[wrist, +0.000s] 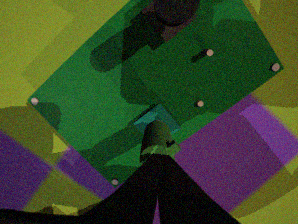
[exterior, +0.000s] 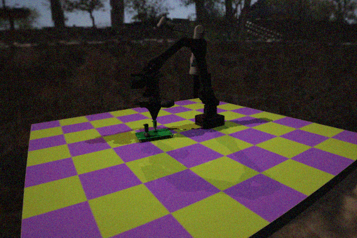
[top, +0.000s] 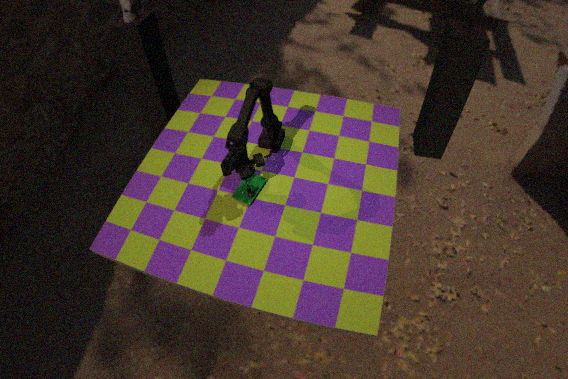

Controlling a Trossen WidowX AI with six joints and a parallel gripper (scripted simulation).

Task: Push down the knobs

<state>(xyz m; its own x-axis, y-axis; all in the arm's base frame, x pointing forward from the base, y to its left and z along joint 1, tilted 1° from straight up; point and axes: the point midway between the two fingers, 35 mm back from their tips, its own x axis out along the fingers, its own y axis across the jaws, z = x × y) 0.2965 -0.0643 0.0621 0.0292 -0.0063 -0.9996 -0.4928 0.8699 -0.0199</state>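
My gripper tip is 20 mm above the green knob. From my gripper tip the other things lie so: dark knob: 60 mm ahead, 40 mm to the left, 10 mm below.
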